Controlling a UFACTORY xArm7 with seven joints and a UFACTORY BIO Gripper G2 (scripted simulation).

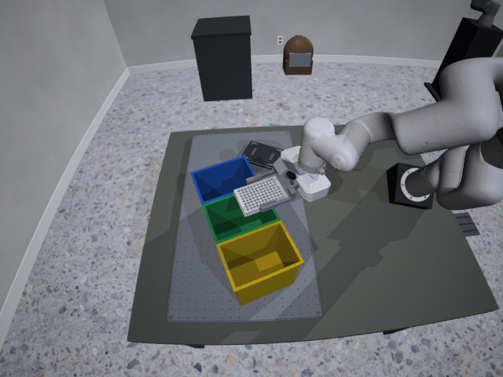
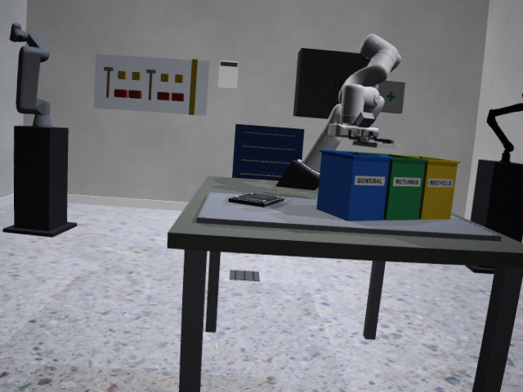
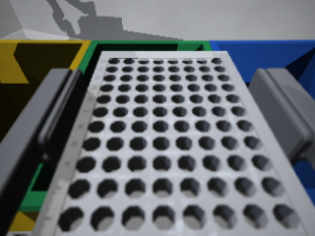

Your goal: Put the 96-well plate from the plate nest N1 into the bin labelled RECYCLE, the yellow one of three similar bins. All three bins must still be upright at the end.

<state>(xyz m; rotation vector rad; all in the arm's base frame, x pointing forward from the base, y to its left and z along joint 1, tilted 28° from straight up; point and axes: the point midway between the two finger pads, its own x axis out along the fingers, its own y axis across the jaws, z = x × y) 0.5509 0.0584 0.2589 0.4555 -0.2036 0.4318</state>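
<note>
The yellow recycle bin is 16 cm to the left of my hand and 13 cm below it. The rest, counted from my hand: blue general bin: 13 cm below, 11 cm ahead, 8 cm to the right; white 96-well plate: 1 cm below; green returns bin: 13 cm below, 5 cm ahead, 4 cm to the left.
</note>
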